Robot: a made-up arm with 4 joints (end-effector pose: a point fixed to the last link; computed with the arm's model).
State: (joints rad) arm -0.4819 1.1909 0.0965 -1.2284
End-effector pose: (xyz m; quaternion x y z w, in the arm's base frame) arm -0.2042 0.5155 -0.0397 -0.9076 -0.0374 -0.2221 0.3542
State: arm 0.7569 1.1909 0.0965 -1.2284
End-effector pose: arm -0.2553 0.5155 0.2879 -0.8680 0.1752 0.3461 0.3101
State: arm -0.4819 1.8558 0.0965 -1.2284
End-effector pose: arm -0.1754 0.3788 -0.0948 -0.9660 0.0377 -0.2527 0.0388
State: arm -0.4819 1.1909 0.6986 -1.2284
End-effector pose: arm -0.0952 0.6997 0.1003 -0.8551 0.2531 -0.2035 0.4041
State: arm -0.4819 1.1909 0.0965 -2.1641
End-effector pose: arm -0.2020 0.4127 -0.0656 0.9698 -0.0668 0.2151 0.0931
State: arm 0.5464 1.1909 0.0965 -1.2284
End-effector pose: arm -0.2764 0.5155 0.2318 -0.8995 0.1417 0.2530 0.3268
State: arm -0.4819 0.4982 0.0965 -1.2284
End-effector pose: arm -0.2689 0.5855 0.0840 -0.7413 -0.1112 -0.1644 0.6412
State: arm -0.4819 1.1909 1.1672 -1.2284
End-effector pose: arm 0.0595 0.7639 0.2101 -0.7606 0.4647 -0.1763 0.4178
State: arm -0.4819 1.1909 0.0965 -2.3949
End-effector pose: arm -0.2081 0.3874 -0.0582 0.9527 -0.0911 0.2060 0.2042
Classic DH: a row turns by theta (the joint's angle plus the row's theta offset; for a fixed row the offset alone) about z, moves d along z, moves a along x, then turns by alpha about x. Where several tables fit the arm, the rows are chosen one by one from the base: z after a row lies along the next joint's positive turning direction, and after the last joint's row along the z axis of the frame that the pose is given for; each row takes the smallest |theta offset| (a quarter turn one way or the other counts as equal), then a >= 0, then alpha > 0; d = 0 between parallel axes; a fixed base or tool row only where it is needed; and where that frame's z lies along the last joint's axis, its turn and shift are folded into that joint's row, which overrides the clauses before.
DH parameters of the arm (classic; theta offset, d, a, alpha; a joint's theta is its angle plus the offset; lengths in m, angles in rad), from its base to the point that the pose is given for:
base (fixed): 0 0.16 0 -1.5708
joint 1: -1.5708 0.3571 0.0845 1.5708
joint 2: 0 -0.1267 -0.0756 -1.5708
joint 3: 0 0.102 0.0848 -1.5708
joint 4: -1.5708 -0.4138 0.0029 -1.5708
tool (fixed): -1.5708 0.1175 0 0

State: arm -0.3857 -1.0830 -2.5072 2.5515
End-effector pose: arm 0.4442 0.6486 0.3064 -0.1749 0.6776 -0.6828 0.2099
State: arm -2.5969 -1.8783 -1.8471 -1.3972
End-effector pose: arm -0.3510 0.7691 -0.1469 0.8053 -0.5497 -0.0757 0.2089
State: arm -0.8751 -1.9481 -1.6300 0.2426
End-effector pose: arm -0.2918 0.7942 0.3411 0.7846 -0.5667 -0.2380 0.0815
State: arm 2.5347 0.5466 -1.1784 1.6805
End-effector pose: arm -0.0738 0.1210 0.4428 0.6092 0.5960 -0.2771 0.4437
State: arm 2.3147 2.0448 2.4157 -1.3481
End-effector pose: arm -0.4637 0.3633 -0.1034 0.4337 -0.3123 -0.1943 0.8225
